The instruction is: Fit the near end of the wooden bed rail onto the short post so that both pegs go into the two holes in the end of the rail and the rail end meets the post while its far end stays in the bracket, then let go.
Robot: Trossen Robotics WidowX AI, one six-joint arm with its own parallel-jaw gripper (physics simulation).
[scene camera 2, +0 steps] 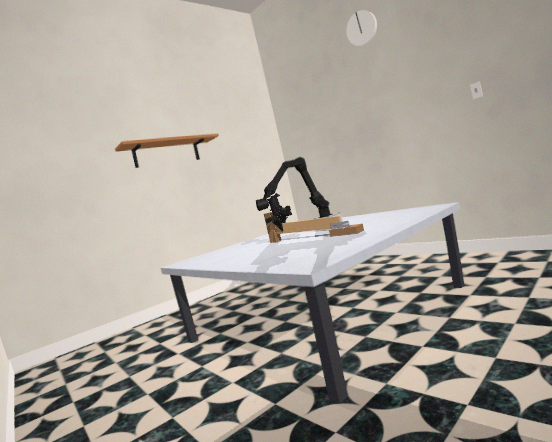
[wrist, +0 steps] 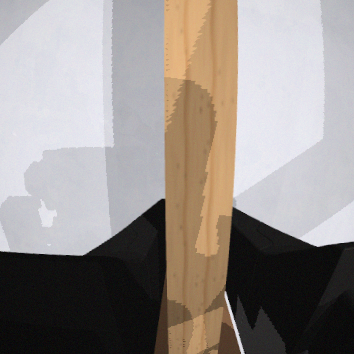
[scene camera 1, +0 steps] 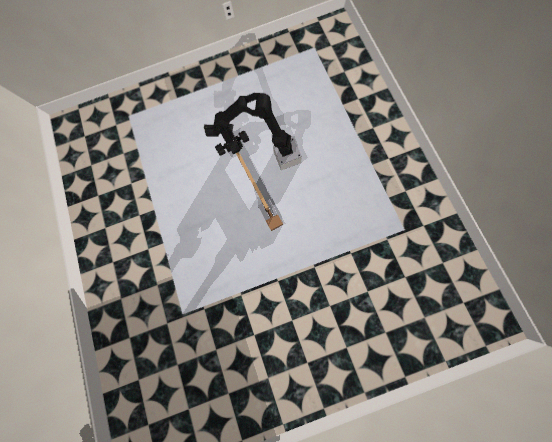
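Where they show: gripper, fingertip midpoint: [scene camera 2: 283, 230] [wrist: 187, 206]; arm's base at its link origin: [scene camera 2: 325, 216] [scene camera 1: 285, 150].
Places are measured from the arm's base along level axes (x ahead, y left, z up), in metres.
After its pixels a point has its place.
Note:
The wooden rail [scene camera 1: 254, 185] @[z 0.018, x 0.235, y 0.143 m] [scene camera 2: 312, 224] @[z -0.007, x 0.245, y 0.118 m] [wrist: 200, 125] @[z 0.023, x 0.263, y -0.066 m] stretches between the short post and the bracket. My gripper [scene camera 1: 235, 149] @[z -0.021, x 0.268, y -0.104 m] [scene camera 2: 280, 225] @[z -0.021, x 0.268, y -0.104 m] [wrist: 187, 206] @[z -0.021, x 0.268, y -0.104 m] is shut on the rail near its post end, with one black finger on each side. The brown short post [scene camera 2: 273, 235] @[z -0.038, x 0.302, y -0.168 m] stands upright right beside that end; in scene camera 1 the gripper hides it. Pegs and holes are hidden, and I cannot tell whether the rail end touches the post. The rail's far end is at the grey bracket [scene camera 2: 339, 225] @[z -0.032, x 0.223, y 0.287 m] by a brown block [scene camera 1: 274, 223] @[z -0.044, x 0.202, y 0.368 m] [scene camera 2: 352, 230] @[z -0.061, x 0.238, y 0.375 m]; its exact seating is too small to tell.
The white table [scene camera 1: 325, 200] @[z -0.079, x -0.119, y 0.337 m] [scene camera 2: 240, 265] @[z -0.080, x 0.762, y 0.137 m] carries everything. The arm's base [scene camera 1: 289, 159] @[z 0.002, x 0.001, y 0.062 m] stands beside the rail, and the arm arches over to the post end. Broad shadows lie across the table. A wall shelf [scene camera 2: 167, 142] hangs well away from the table.

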